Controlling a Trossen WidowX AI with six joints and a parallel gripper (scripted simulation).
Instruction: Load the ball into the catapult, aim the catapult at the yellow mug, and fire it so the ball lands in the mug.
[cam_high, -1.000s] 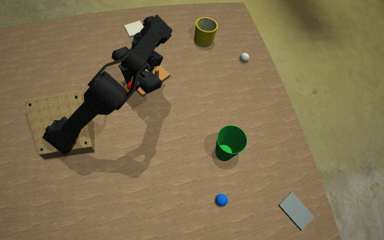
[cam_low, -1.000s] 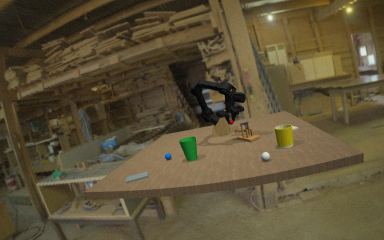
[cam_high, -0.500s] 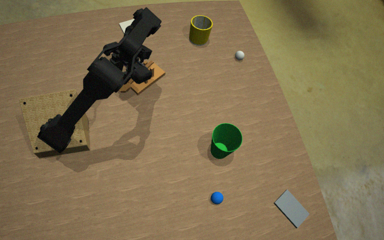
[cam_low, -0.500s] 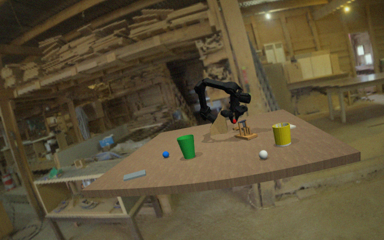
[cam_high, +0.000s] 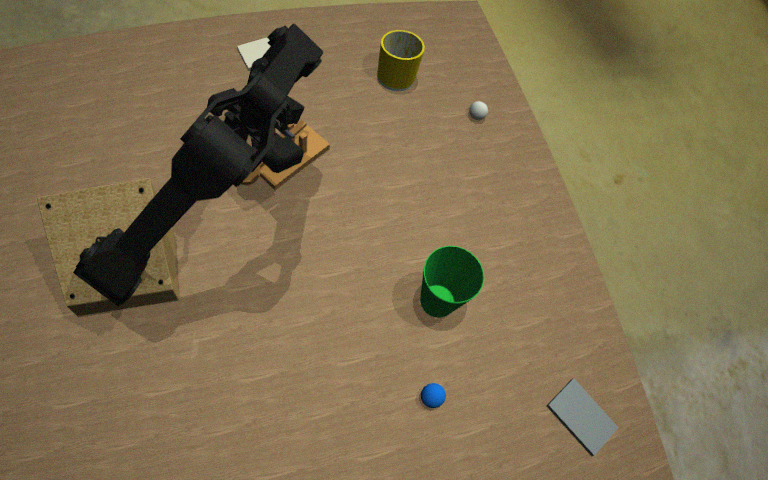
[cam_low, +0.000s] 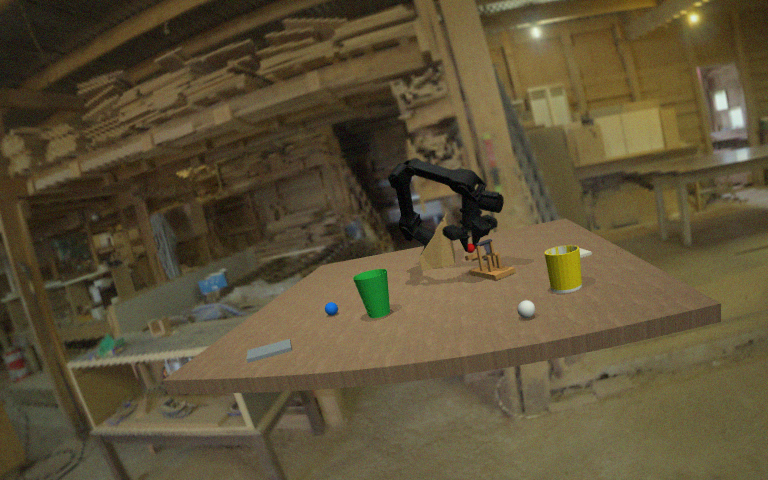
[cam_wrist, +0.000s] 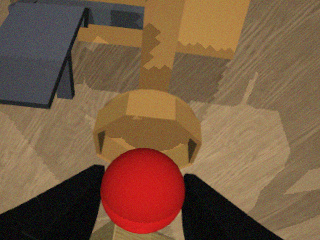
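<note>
My gripper tip is 1 cm below the red ball. The rest, counted from my gripper tip: green cup: 32 cm ahead, 24 cm to the right, 4 cm below; then white tile: 35 cm to the left, 7 cm below, 2 cm ahead; then wooden catapult: 5 cm to the left, 4 cm ahead, 2 cm below.
</note>
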